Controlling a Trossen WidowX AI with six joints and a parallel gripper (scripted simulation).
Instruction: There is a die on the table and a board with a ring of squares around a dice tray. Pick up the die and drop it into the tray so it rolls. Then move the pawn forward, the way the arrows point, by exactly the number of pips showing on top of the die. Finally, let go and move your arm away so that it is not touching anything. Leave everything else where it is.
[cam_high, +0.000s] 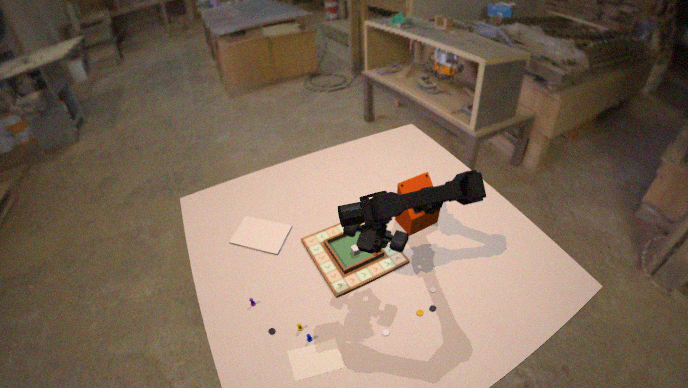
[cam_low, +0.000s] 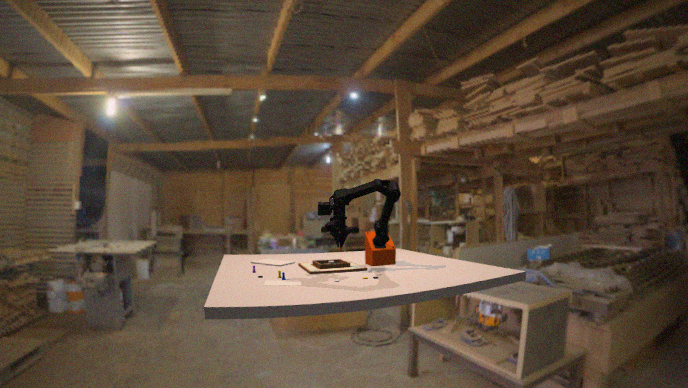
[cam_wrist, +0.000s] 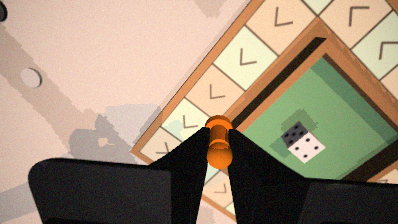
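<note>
Now: gripper tip 10 cm to the left of the white die, 9 cm above it and 2 cm short of it. Round my gripper tip: yellow pawn (30 cm ahead, 10 cm below, 8 cm to the left); then orange pawn (1 cm above); then green dice tray (12 cm to the right, 11 cm below, 2 cm ahead).
</note>
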